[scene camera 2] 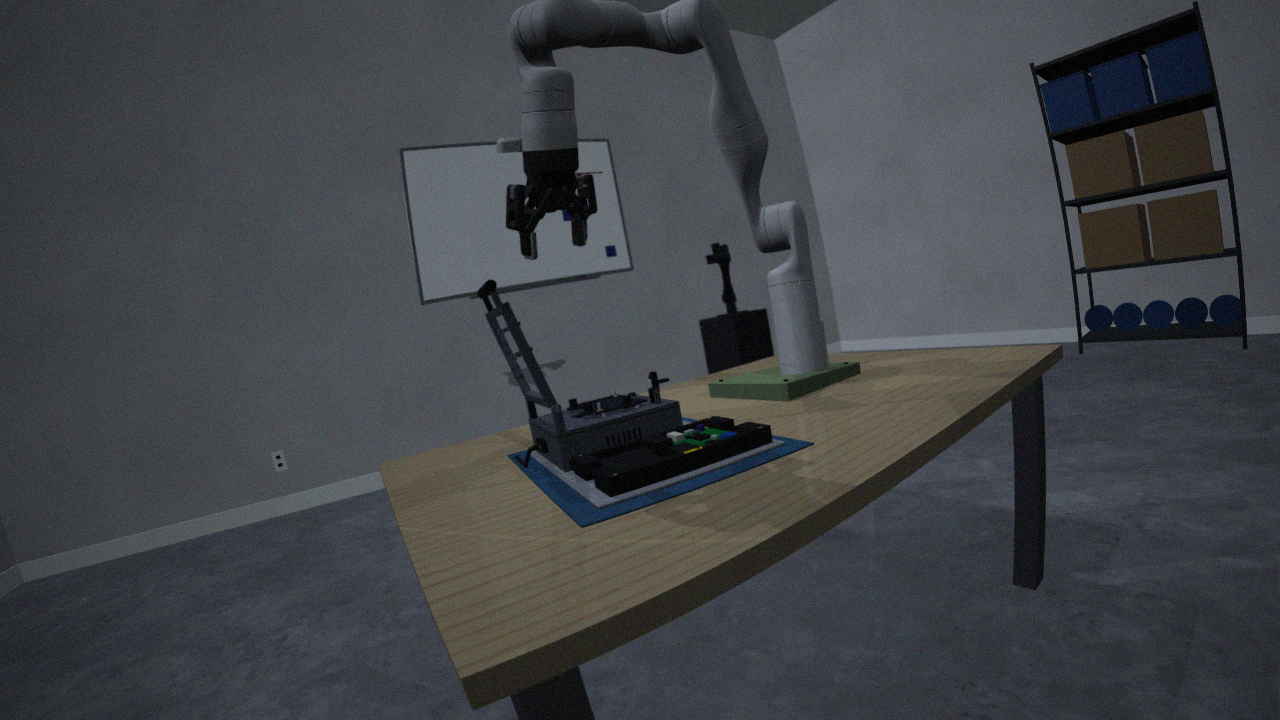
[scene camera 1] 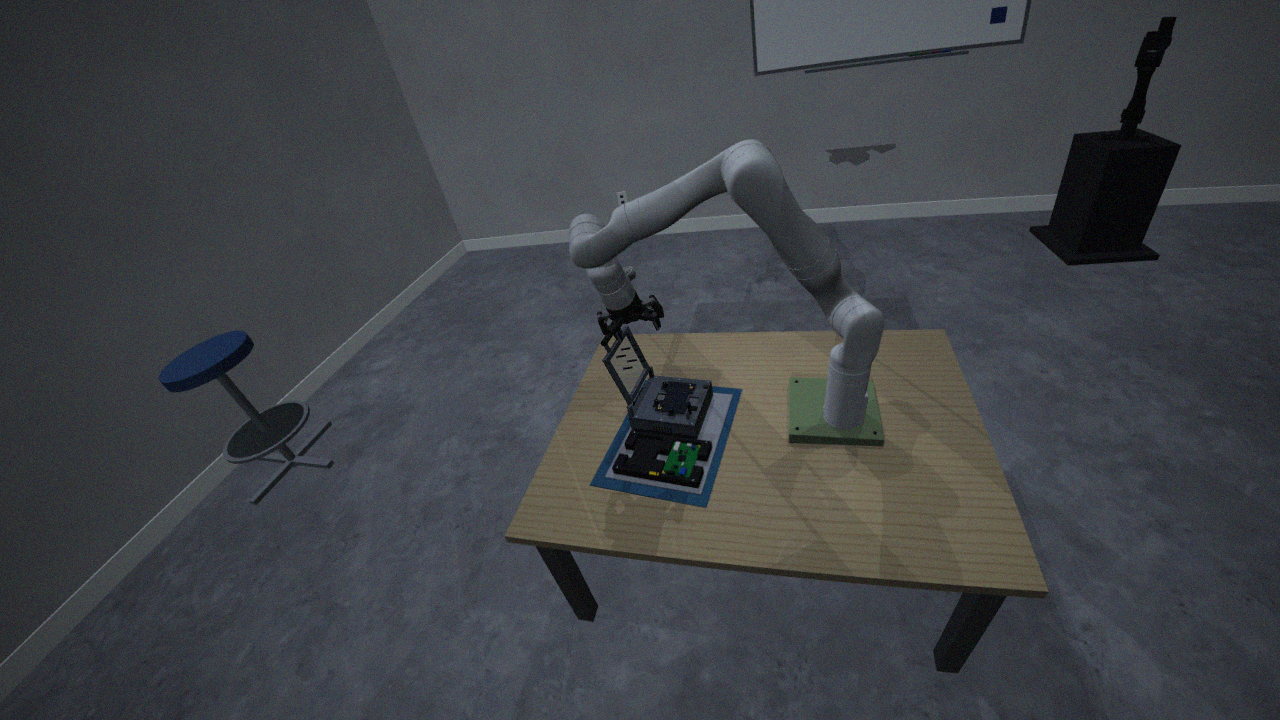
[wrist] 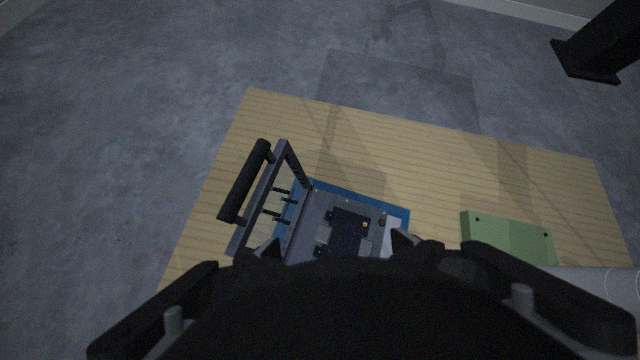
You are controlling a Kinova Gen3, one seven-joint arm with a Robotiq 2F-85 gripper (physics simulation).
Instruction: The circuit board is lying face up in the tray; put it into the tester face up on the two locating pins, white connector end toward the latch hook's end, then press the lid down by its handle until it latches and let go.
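Places are measured from the arm's base along level axes (x ahead, y left, z up), in metres.
Pixels of known places: gripper, fingertip midpoint: [scene camera 2: 555,251] [scene camera 1: 639,333] [wrist: 335,245]; arm's base at its link origin: [scene camera 2: 804,370] [scene camera 1: 842,416].
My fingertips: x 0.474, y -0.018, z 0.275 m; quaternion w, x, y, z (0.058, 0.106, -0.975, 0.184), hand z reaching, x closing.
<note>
Ahead of a thing's pixels: the offset from my fingertips to its top centre. "spot": to the spot under its first point. Level surfaces: height alone.
The green circuit board @(dx -0.079, dy +0.151, dz -0.273 m) [scene camera 1: 682,459] [scene camera 2: 702,437] lies face up in the black tray @(spot: dx +0.048, dy +0.186, dz -0.272 m) [scene camera 1: 628,468] [scene camera 2: 644,470], in front of the tester in scene camera 1. The grey tester [scene camera 1: 660,421] [scene camera 2: 613,436] [wrist: 321,200] has an empty nest. Its lid [scene camera 1: 617,382] [scene camera 2: 529,356] [wrist: 260,197] stands raised, leaning outward, with the black handle @(spot: dx +0.108, dy -0.012, dz -0.034 m) [scene camera 2: 486,287] [wrist: 244,180] at its top. The latch hook @(dx -0.104, dy +0.042, dz -0.193 m) [scene camera 2: 655,385] stands at the side opposite the hinge. My gripper [scene camera 1: 631,329] [scene camera 2: 554,248] [wrist: 335,245] is open and empty, above the tester and higher than the lid's handle. The locating pins are too small to tell clearly.
A blue-edged mat @(dz -0.298 m) [scene camera 1: 731,410] [scene camera 2: 581,515] lies under tester and tray on the wooden table @(dz -0.300 m) [scene camera 1: 760,514] [scene camera 2: 537,582]. The arm's green base plate [scene camera 1: 805,420] [scene camera 2: 750,390] [wrist: 500,235] is to their right. A stool [scene camera 1: 207,360] stands on the floor at left.
</note>
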